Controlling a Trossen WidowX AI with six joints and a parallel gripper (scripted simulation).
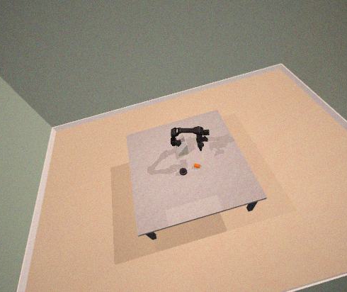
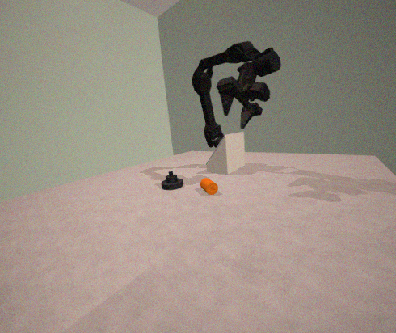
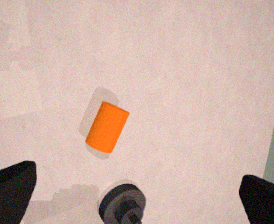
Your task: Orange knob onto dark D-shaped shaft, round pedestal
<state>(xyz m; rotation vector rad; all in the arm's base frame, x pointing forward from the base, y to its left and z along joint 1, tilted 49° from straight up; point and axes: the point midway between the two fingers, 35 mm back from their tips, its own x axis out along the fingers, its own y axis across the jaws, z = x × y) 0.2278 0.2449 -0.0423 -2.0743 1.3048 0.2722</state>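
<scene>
My gripper tip is now 20 cm above the orange knob, 7 cm to the left of it and 7 cm short of it. The rest, counted from my gripper tip: dark round pedestal (23 cm to the right, 19 cm below, 9 cm ahead).
</scene>
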